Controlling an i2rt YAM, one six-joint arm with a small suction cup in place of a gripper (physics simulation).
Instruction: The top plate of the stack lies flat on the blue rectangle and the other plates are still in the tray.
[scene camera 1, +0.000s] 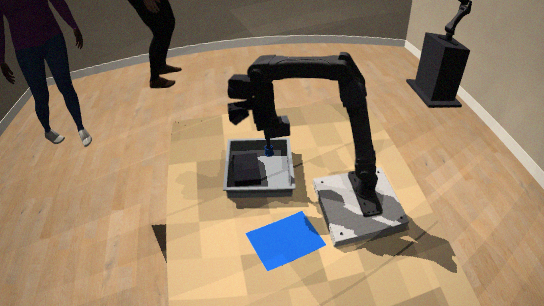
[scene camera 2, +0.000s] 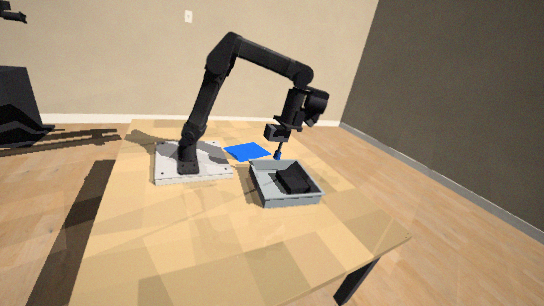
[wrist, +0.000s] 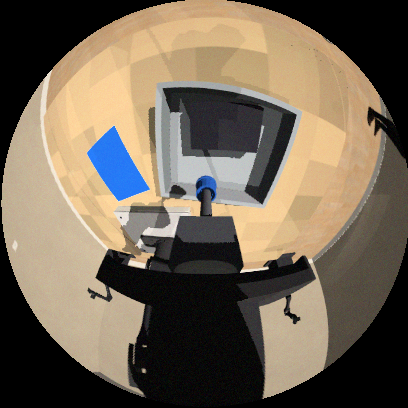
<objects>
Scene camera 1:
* suction cup
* grey tray
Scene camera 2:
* suction cup
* grey tray
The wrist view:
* suction cup
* grey tray
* blue rectangle
</objects>
